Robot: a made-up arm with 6 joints.
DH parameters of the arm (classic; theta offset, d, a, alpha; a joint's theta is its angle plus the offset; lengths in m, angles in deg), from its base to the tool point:
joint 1: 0 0.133 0 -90
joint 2: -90 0 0.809 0
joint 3: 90 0.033 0 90
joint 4: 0 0.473 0 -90
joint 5: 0 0 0 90
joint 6: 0 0.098 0 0
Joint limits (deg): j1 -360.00..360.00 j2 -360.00..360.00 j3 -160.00..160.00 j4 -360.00..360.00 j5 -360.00..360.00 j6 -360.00..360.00
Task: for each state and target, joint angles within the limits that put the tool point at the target. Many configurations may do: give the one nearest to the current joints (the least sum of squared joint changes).
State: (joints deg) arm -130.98 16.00 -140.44 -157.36 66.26 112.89
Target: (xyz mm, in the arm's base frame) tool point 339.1 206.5 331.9
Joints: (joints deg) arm -147.78 -25.87 -140.86 -161.12 57.96 112.89
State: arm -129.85 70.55 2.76 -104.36 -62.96 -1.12
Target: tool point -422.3 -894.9 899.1
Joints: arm -122.75 64.76 -35.44 -96.62 -80.43 -1.12
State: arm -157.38 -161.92 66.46 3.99 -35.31 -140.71
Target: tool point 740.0 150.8 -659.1
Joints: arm -166.23 -165.82 80.74 3.50 -34.48 -140.71
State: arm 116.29 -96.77 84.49 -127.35 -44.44 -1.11
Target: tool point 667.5 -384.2 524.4
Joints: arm 156.36 -100.91 99.23 -131.13 -44.02 -1.11
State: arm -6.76 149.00 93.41 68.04 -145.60 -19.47
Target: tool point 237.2 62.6 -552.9
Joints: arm 15.68 132.05 117.99 69.15 -156.28 -19.47
